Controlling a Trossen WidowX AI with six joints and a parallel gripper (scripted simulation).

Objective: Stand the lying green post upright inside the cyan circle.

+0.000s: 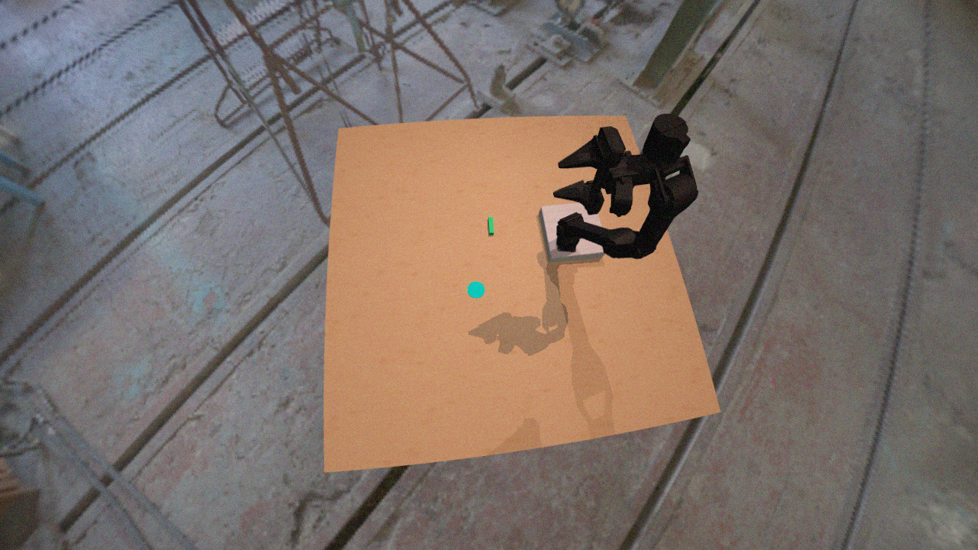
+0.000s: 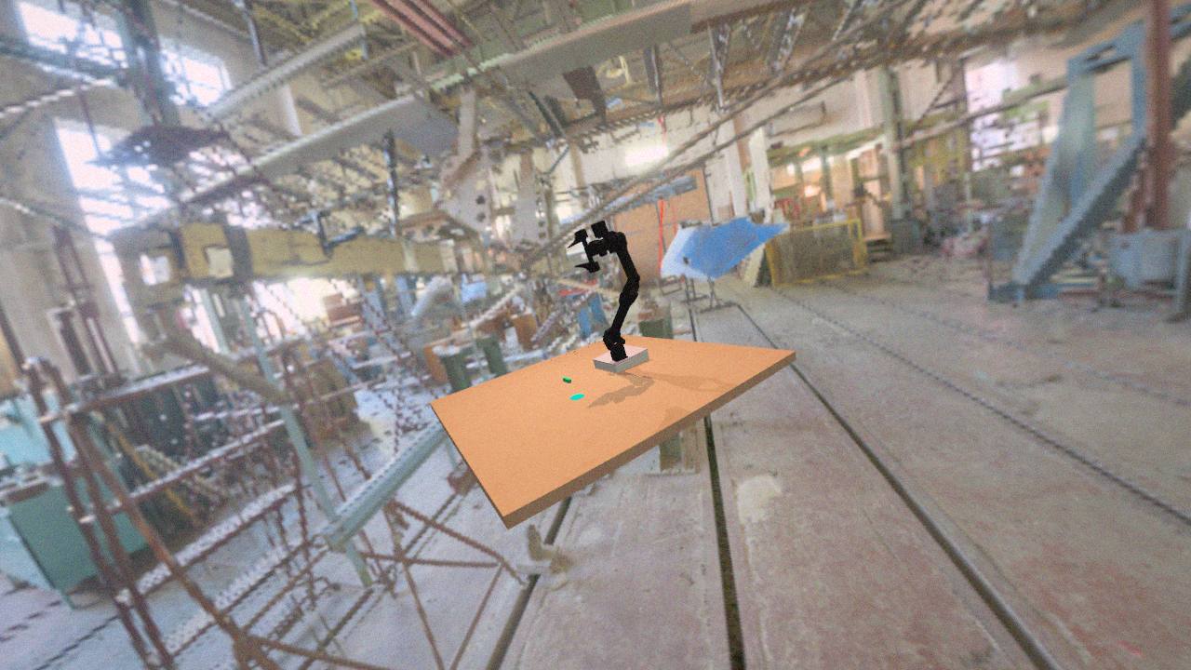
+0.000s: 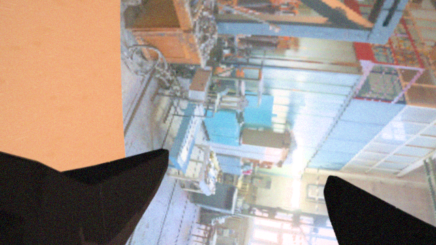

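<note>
My gripper tip is now 100 mm short of the green post, 200 mm to the left of it and 570 mm above it. Also, from my gripper tip: cyan circle 130 mm ahead, 50 mm to the left, 570 mm below.
</note>
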